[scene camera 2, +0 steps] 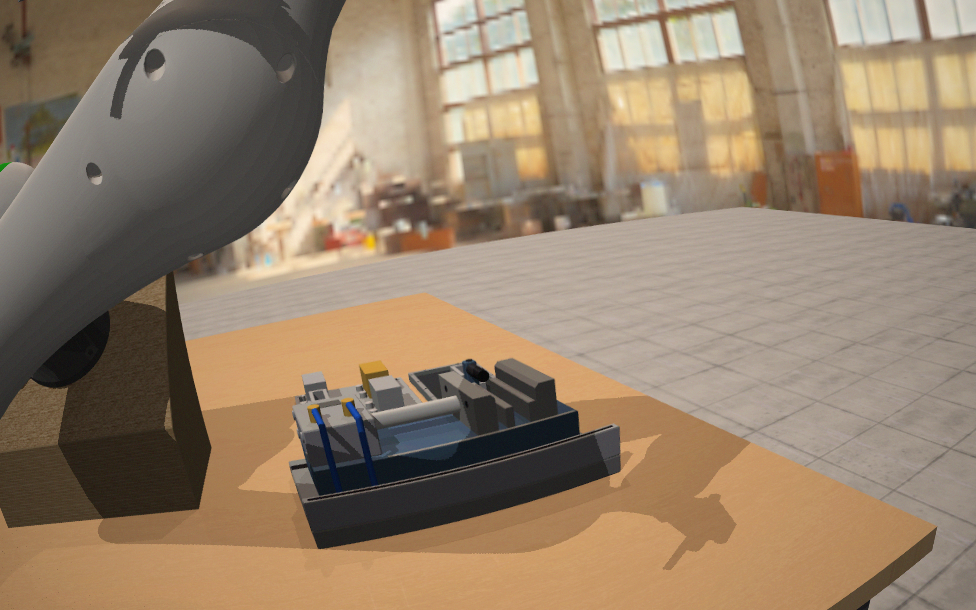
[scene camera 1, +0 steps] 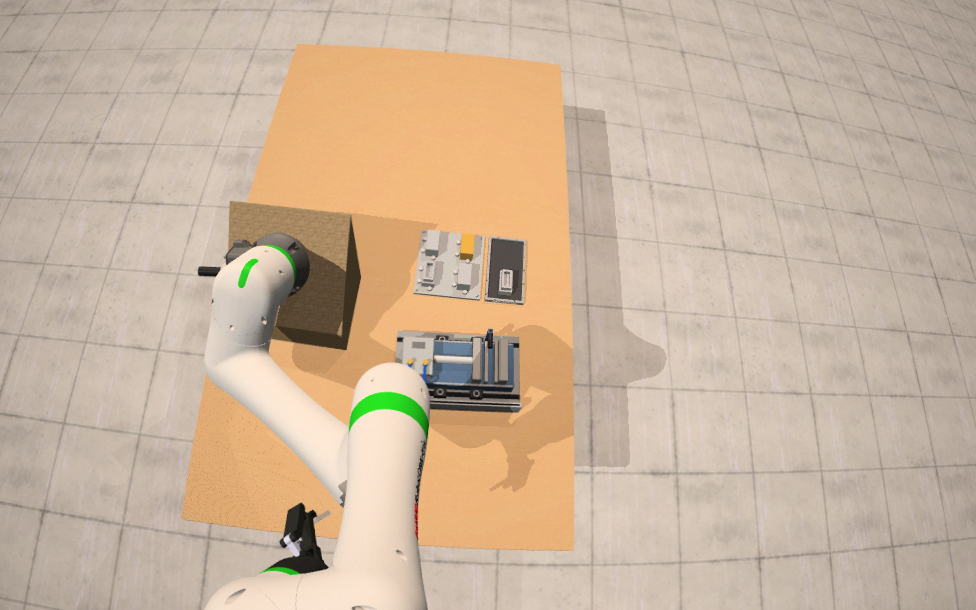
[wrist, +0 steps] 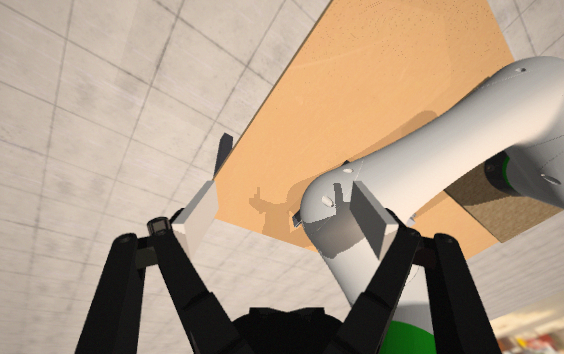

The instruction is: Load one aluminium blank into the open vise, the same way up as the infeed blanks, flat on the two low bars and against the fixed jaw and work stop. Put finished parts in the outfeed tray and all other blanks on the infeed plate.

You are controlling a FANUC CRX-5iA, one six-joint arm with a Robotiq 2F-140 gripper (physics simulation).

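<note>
My gripper (scene camera 1: 308,528) (wrist: 284,194) is open and empty, past the table's lower left edge in scene camera 1, far from the vise. The vise (scene camera 1: 453,370) (scene camera 2: 439,445) is open, with no blank seen between the moving jaw (scene camera 1: 476,359) and fixed jaw (scene camera 1: 502,361); the work stop (scene camera 1: 490,336) is at their upper end. The infeed plate (scene camera 1: 447,251) holds two plain grey blocks (scene camera 1: 432,241) (scene camera 1: 465,276), an orange block (scene camera 1: 467,246) and a grey piece with a recessed top (scene camera 1: 428,272). A grey part with a pocket facing up (scene camera 1: 506,281) lies in the outfeed tray (scene camera 1: 506,251).
The arm's base stands on a brown block (scene camera 1: 316,309) (scene camera 2: 136,431) left of the vise. The arm's link (scene camera 1: 385,474) reaches just over the vise's lower left corner in scene camera 1. In the wrist view the arm's own link (wrist: 400,155) crosses over the table (wrist: 350,90).
</note>
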